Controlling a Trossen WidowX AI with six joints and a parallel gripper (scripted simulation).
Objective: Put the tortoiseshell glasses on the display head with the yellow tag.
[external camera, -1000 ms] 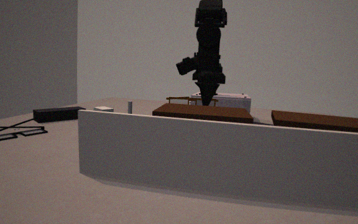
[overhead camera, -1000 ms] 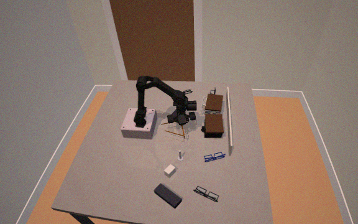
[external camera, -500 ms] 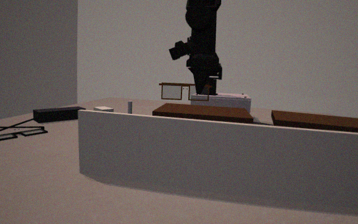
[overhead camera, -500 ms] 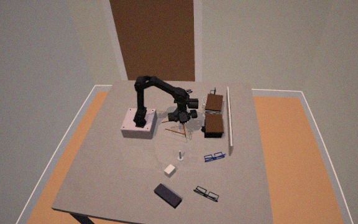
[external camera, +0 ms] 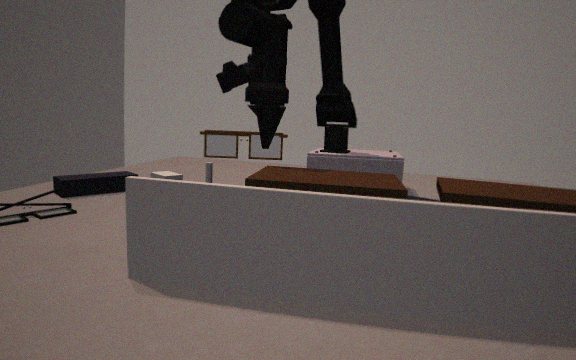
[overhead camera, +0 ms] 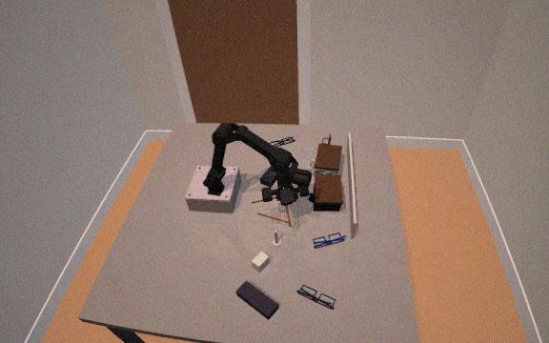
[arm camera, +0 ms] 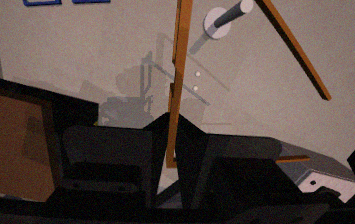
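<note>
The glasses is 40 mm to the right of my gripper tip, 30 mm behind it and 10 mm above it. From my gripper tip the other things lie so: brown display head (140 mm to the left, 140 mm ahead, 60 mm below); then white cube (230 mm to the right, 100 mm below, 60 mm behind); then white peg (120 mm to the right, 100 mm below, 20 mm behind).
</note>
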